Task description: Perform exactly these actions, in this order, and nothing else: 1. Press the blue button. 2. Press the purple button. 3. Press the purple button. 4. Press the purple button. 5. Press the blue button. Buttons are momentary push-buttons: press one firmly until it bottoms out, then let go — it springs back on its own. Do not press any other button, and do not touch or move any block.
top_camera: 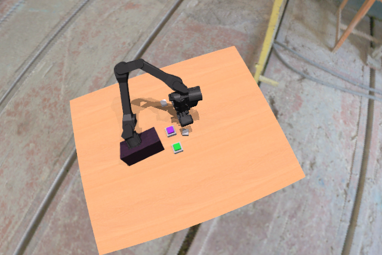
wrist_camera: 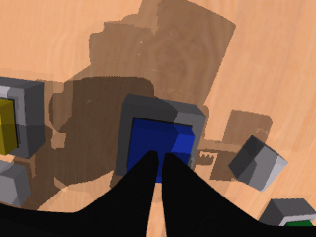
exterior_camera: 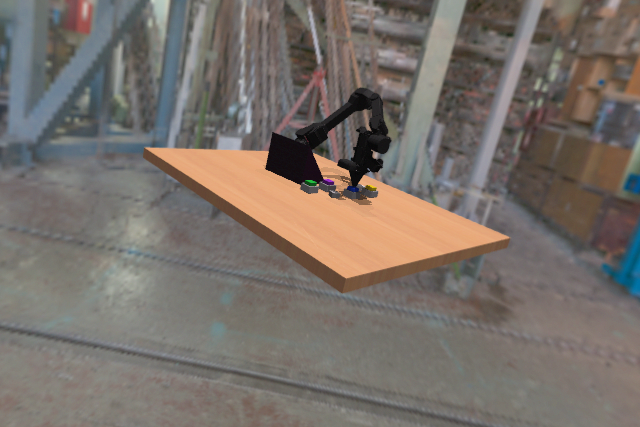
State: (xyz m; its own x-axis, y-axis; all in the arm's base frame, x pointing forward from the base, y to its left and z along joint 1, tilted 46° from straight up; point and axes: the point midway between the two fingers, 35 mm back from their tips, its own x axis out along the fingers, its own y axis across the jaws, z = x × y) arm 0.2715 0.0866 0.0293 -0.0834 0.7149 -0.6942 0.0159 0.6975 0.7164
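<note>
Now: the blue button 10 mm below my gripper tip. Also, from my gripper tip: grey block (80 mm to the right, 30 mm below, 20 mm behind); yellow button (110 mm to the left, 10 mm below); purple button (90 mm behind, 50 mm to the right, 10 mm below).
</note>
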